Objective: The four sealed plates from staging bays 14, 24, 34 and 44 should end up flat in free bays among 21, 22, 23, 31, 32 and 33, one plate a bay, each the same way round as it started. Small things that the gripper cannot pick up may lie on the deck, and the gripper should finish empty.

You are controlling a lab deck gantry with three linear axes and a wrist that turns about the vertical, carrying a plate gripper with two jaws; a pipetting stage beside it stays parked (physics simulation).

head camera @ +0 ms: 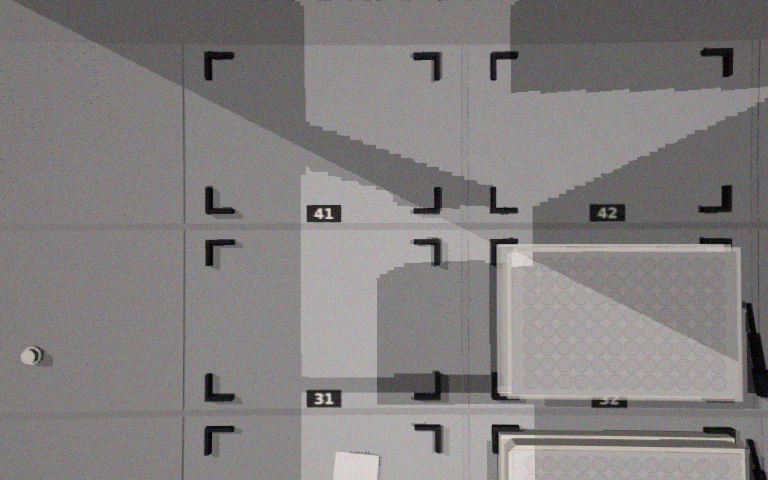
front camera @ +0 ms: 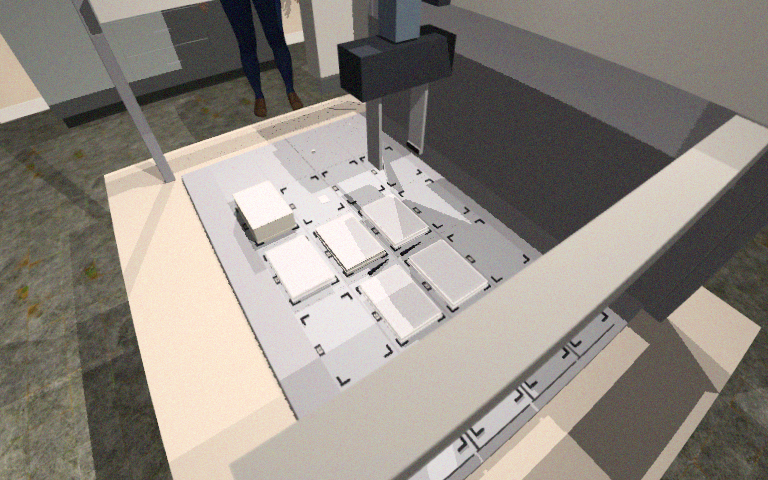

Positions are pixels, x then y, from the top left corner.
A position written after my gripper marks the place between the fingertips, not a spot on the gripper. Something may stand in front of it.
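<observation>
You can see my gripper in the front camera view [395, 157], and there's a white block in the front camera view [266, 214]. My gripper is out of frame in the head camera view, and the white block is out of frame in the head camera view as well. On a bay 31, [front camera: 355, 183] and [head camera: 342, 316] are the same spot.
</observation>
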